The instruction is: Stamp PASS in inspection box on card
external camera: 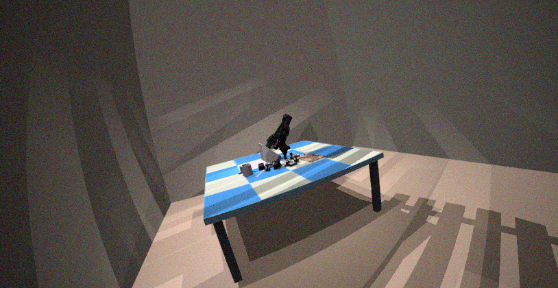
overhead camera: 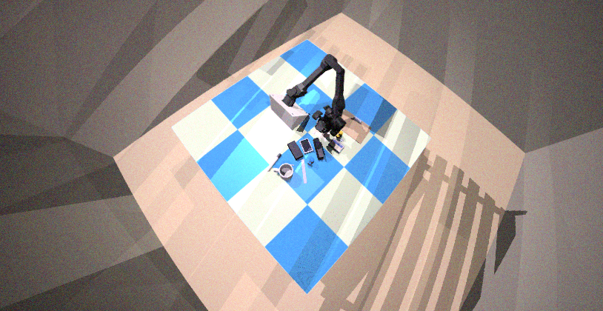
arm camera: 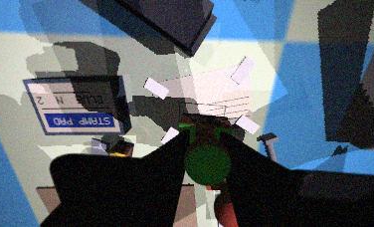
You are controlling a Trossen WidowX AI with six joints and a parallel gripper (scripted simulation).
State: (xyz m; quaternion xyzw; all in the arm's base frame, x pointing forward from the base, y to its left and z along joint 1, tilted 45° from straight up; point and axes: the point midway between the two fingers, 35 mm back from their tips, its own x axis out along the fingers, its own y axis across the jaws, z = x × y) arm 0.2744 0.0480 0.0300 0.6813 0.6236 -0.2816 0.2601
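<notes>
Now: the pale card 50 mm below my gripper tip and 10 mm to the right of it. From my gripper tip the other things lie so: green-knobbed pass stamp: right at my gripper tip; reddish stamp: 80 mm to the left, 30 mm below, 20 mm behind; dark flat device: 110 mm to the right, 60 mm ahead, 40 mm below.
</notes>
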